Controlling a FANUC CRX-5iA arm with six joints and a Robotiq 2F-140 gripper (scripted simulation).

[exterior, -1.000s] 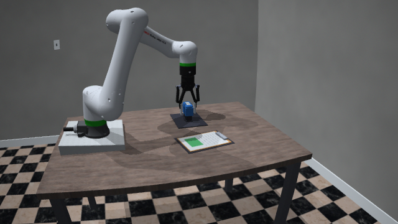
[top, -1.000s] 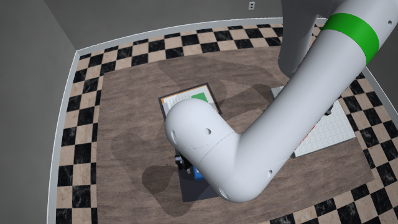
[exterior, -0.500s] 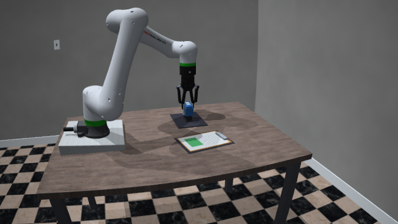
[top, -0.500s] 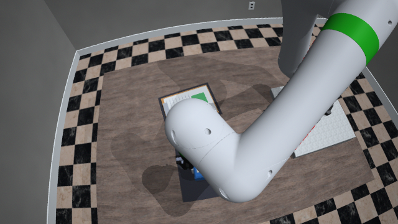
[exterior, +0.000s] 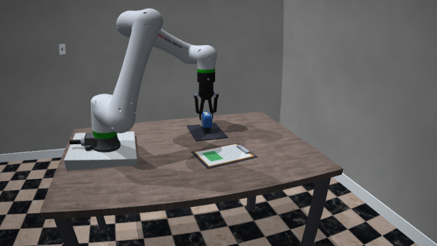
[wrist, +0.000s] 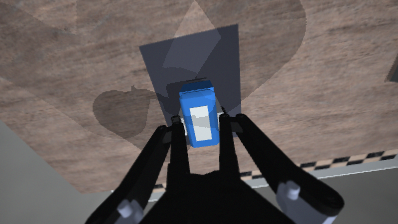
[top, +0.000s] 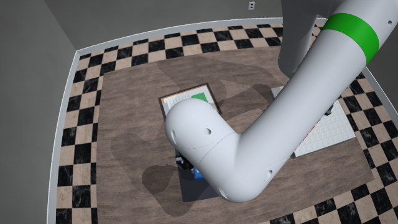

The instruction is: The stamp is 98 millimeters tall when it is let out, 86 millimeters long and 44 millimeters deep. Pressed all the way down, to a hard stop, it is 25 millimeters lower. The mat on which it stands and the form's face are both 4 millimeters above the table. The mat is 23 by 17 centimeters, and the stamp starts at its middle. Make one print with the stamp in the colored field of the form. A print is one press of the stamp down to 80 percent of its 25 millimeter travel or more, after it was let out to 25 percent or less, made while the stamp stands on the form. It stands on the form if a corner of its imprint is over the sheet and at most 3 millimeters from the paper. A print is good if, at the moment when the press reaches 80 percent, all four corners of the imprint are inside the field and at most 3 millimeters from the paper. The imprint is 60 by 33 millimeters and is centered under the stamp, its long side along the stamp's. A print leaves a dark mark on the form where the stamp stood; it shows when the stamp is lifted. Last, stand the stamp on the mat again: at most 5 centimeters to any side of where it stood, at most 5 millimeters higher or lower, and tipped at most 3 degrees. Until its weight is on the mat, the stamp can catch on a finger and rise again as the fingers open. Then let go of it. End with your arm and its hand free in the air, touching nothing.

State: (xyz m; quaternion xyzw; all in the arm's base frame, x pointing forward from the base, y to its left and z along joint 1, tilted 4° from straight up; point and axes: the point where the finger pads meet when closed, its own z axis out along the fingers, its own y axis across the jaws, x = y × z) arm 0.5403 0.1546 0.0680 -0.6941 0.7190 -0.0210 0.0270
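Right now the mat is 7 cm below my hand. Also, from my hand: form: 2 cm ahead, 30 cm to the right, 6 cm below; blue stamp: 2 cm below.
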